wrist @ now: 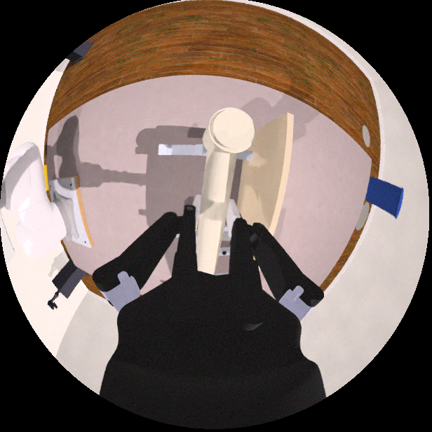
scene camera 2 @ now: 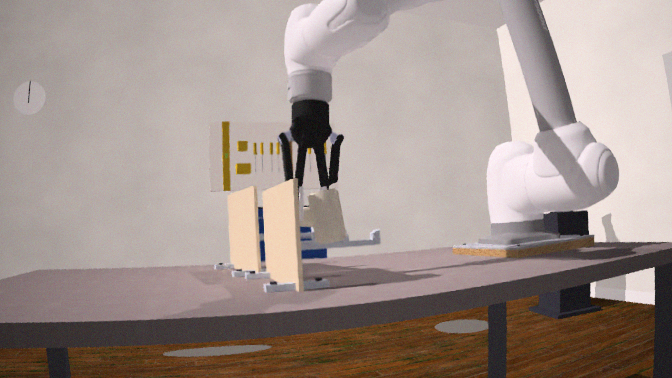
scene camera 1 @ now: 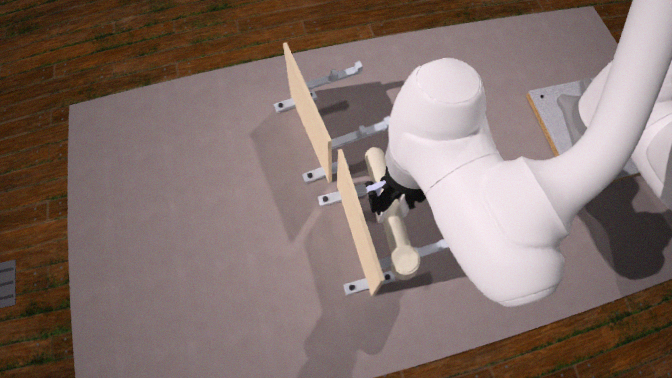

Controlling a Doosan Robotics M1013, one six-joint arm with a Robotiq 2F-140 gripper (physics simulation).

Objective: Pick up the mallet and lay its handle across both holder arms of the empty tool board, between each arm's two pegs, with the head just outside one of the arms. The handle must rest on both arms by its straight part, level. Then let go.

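Places are measured from the arm's base along level axes (x up, y ahead, z left), in millimetres.
Where they show: gripper, between the fingertips: (scene camera 1: pixel 390 213); arm's base, origin of its link: (scene camera 2: pixel 518 241).
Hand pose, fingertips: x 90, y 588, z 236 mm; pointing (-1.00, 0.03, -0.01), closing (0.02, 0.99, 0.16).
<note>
Each offset is from my fingertips to the top centre of the thing. "pt": to the spot under its first point.
The cream mallet has its head {pt dy -13, dx +50, dz +109 mm} (scene camera 1: pixel 406 261) (scene camera 2: pixel 327 215) (wrist: pixel 231 130) beside the outer arm (scene camera 1: pixel 432 248) (scene camera 2: pixel 355 242) (wrist: pixel 175 149) of the near tool board (scene camera 1: pixel 359 225) (scene camera 2: pixel 281 235) (wrist: pixel 267 180). Its handle {pt dy -6, dx +27, dz +43 mm} (scene camera 1: pixel 397 230) (wrist: pixel 216 185) runs roughly along this board, past the other arm, which is mostly hidden in scene camera 1. The head looks slightly tilted in scene camera 2. My gripper (scene camera 1: pixel 392 210) (scene camera 2: pixel 313 188) (wrist: pixel 213 204) is shut on the handle from above. Whether the handle touches the arms, and how it sits against the pegs, is hidden.
A second upright board (scene camera 1: pixel 307 112) (scene camera 2: pixel 243 230) stands beyond the near one, with two pegged arms (scene camera 1: pixel 345 74) (scene camera 1: pixel 357 134) and no tool on them. The free end of the mallet handle reaches near its closer arm. The robot base (scene camera 1: pixel 645 145) (scene camera 2: pixel 540 200) stands on the right.
</note>
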